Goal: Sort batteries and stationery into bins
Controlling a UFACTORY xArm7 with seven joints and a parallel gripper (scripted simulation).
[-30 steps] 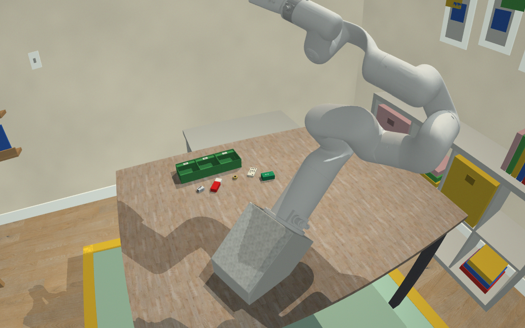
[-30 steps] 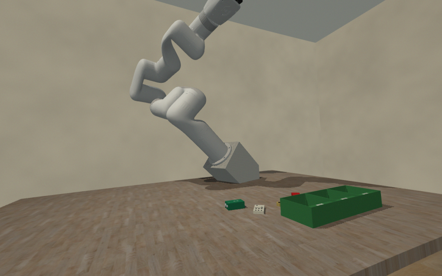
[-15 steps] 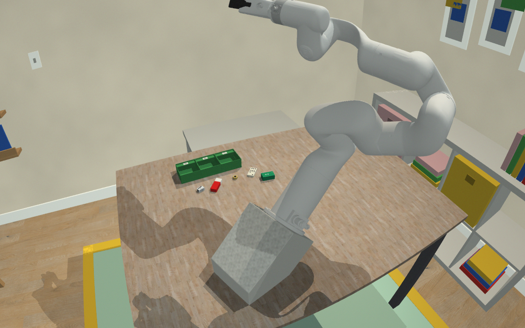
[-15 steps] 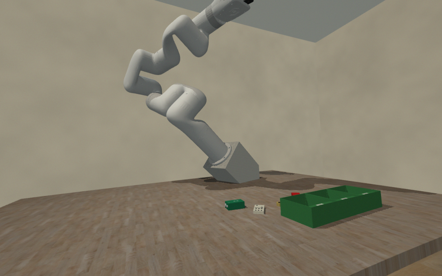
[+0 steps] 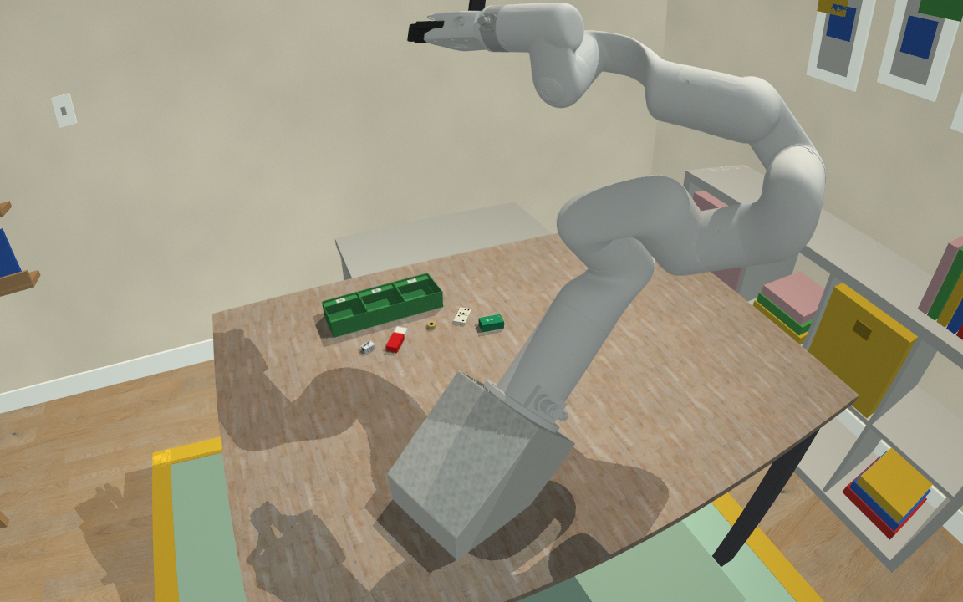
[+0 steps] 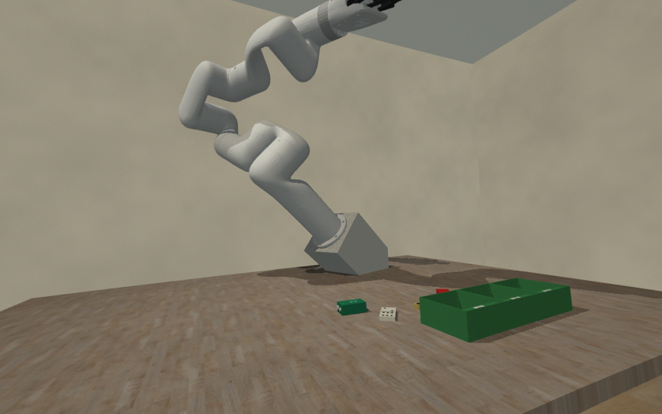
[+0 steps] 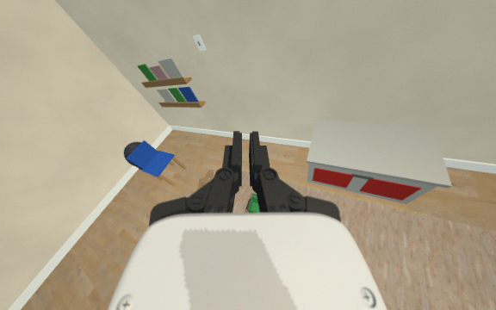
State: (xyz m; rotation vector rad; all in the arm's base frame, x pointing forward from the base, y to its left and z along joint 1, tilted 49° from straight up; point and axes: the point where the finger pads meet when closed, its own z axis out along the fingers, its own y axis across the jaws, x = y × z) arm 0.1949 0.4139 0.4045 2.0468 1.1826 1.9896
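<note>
The green bin tray lies 590 mm below my hand, 100 mm ahead of it and 70 mm to the left of it. The rest, counted from my hand: white domino: 600 mm below, 80 mm to the right, 10 mm ahead; then red-and-white eraser: 600 mm below, 70 mm to the left, 10 mm behind; then yellow nut: 600 mm below, 10 mm to the right, 10 mm ahead.
</note>
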